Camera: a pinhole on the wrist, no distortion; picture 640 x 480 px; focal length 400.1 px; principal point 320.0 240.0 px. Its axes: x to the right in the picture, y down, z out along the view. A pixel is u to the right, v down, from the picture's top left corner.
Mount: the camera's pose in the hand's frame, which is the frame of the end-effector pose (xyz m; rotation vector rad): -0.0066 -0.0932 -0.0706 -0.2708 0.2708 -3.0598
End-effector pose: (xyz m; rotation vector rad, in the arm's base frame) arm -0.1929 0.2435 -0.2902 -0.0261 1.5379 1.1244
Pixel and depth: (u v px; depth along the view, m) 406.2 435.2 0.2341
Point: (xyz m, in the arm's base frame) 0.0610 0.1980 -0.4177
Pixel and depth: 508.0 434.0 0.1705
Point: 0.0138 0.1636 -0.3676
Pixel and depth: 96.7 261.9 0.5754
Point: 0.1058 0.6373 -0.6753
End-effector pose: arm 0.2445 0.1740 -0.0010 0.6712 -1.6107 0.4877
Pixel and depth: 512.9 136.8 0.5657
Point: -0.1063 -0.2089 -0.2641
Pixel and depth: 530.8 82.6 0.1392
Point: 0.2300 0.0749 -0.0735
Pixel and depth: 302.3 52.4 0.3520
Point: 0.0128 -0.0228 0.0194
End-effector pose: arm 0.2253 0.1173 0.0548 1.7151 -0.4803 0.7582
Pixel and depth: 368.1 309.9 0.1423
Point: 0.3382 0.0935 -0.0522
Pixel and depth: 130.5 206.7 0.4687
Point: 0.5963 -0.1694 0.1268
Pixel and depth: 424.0 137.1 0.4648
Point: 0.3347 -0.2733 -0.0849
